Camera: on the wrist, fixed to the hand. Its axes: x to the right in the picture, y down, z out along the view.
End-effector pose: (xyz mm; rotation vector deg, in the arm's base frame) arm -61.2 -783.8 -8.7 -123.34 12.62 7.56
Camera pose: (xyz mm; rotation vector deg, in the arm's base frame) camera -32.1 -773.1 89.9 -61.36 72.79 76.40
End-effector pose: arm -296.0 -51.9 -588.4 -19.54 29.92 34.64
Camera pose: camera -249.5 -139.4 -617.7 41.68 14.60 106.88
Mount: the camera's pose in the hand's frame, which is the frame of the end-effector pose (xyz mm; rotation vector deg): 9.7 -91.9 -46.3 25.40 -32.86 83.13
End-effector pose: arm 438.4 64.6 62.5 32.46 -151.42 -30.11
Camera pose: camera 478.8 -30.5 65.3 85.20 153.28 -23.17
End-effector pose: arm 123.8 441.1 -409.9 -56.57 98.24 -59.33
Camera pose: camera 94.3 411.7 -315.3 18.72 65.43 -4.54
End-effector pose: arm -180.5 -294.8 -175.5 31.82 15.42 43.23
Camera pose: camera -140.7 -325.1 -265.9 79.35 -35.35 107.95
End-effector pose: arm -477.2 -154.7 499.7 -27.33 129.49 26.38
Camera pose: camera -468.5 -257.5 505.9 81.93 96.53 35.35
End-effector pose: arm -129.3 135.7 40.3 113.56 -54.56 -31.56
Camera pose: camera -54.0 183.7 -11.8 52.83 -150.24 -0.74
